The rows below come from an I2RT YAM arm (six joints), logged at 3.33 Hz.
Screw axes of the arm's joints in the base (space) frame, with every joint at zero. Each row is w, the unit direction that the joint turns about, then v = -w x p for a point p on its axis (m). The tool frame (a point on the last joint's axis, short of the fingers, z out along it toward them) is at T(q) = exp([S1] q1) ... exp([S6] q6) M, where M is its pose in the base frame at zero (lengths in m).
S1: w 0 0 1 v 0.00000 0.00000 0.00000
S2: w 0 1 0 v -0.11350 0.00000 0.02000
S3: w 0 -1 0 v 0.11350 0.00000 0.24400
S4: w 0 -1 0 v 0.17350 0.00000 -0.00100
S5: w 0 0 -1 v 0.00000 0.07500 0.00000
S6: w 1 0 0 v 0.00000 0.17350 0.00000
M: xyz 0.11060 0.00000 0.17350 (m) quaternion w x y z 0.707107 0 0.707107 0
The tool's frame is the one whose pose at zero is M.
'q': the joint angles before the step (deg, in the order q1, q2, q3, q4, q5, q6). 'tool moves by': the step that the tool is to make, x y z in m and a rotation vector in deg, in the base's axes. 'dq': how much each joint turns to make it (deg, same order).
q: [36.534, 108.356, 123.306, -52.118, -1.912, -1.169]
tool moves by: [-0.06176, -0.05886, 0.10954, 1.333, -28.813, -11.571]
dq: [-0.001, -14.382, 0.502, 10.448, 17.113, -9.792]
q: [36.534, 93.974, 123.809, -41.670, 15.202, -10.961]
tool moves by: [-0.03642, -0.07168, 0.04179, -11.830, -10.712, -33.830]
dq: [-4.328, -7.847, -0.001, 1.793, 31.408, -13.857]
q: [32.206, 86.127, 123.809, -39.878, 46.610, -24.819]
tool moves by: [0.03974, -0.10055, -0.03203, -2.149, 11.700, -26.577]
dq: [-23.343, 1.815, -1.135, -11.541, 2.928, 3.868]
